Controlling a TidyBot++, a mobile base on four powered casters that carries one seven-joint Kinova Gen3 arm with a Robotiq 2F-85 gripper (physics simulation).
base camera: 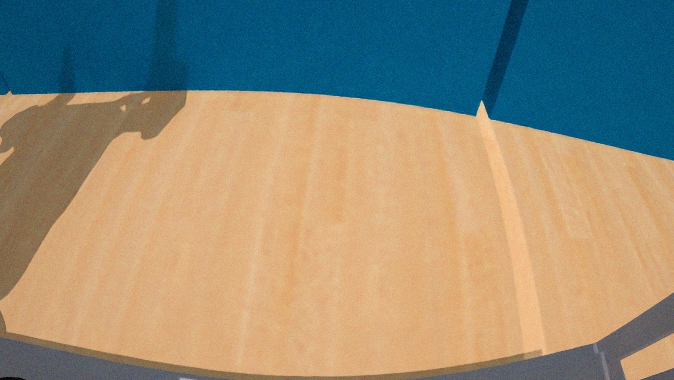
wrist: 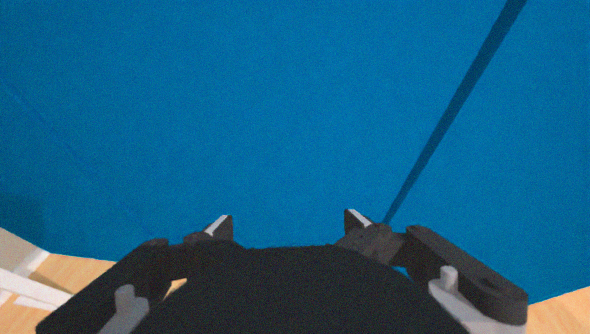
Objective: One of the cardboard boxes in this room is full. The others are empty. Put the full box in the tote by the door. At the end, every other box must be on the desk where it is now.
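Frame: origin at the arm's base, x ahead, y left, z up, level; metres.
Seen in the pictures: gripper, between the fingertips: (wrist: 289, 224).
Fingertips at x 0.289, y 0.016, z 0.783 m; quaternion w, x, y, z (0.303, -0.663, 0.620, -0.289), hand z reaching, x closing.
Note:
A point is followed by its place in that frame.
My gripper (wrist: 289, 224) @[x 0.289, y 0.016, z 0.783 m] is open, with nothing between its fingers, in front of a blue wall in the wrist view. No cardboard box, tote or door shows in either view. In the wrist view, a white bar (wrist: 32, 289) @[x 0.453, y 1.130, z -0.066 m], which looks like a foot of the desk, shows at the lower left edge. The desk's top does not show.
A blue wall (base camera: 325, 45) @[x 0.583, y -0.028, z -0.308 m] (wrist: 280, 115) @[x 0.591, y 0.044, z 0.701 m] stands ahead, with a dark slanting line at its right. Wooden floor (base camera: 350, 225) @[x 0.351, y -0.056, z -0.397 m] lies before it, with the arm's shadow at the left and a bright strip at the right. The base's grey edge (base camera: 115, 361) shows at the bottom.

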